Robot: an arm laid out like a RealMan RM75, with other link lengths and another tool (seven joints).
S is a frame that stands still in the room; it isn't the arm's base.
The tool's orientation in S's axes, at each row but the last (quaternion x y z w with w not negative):
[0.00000 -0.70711 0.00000 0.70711]
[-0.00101 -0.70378 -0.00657 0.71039]
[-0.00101 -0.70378 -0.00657 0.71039]
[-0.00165 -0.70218 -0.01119 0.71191]
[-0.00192 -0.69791 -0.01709 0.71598]
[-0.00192 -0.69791 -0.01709 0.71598]
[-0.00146 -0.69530 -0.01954 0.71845]
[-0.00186 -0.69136 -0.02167 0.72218]
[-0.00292 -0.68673 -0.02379 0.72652]
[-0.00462 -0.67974 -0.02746 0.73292]
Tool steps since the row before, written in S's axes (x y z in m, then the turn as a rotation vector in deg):
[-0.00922 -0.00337 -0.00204 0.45 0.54 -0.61]
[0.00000 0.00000 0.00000 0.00 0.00 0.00]
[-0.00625 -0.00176 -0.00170 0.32 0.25 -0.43]
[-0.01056 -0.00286 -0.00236 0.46 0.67 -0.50]
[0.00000 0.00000 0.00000 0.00 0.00 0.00]
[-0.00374 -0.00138 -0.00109 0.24 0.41 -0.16]
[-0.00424 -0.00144 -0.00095 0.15 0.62 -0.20]
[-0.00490 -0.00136 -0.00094 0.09 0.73 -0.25]
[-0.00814 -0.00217 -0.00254 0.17 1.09 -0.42]
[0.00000 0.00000 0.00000 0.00 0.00 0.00]
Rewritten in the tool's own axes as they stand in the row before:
[-0.00204 -0.00337 0.00922 -0.61 0.54 -0.45]
[0.00000 0.00000 0.00000 0.00 0.00 0.00]
[-0.00174 -0.00184 0.00621 -0.43 0.25 -0.32]
[-0.00246 -0.00308 0.01047 -0.50 0.67 -0.45]
[0.00000 0.00000 0.00000 0.00 0.00 0.00]
[-0.00115 -0.00150 0.00367 -0.16 0.41 -0.23]
[-0.00105 -0.00159 0.00416 -0.21 0.62 -0.14]
[-0.00111 -0.00155 0.00481 -0.27 0.73 -0.08]
[-0.00292 -0.00255 0.00790 -0.44 1.08 -0.15]
[0.00000 0.00000 0.00000 0.00 0.00 0.00]

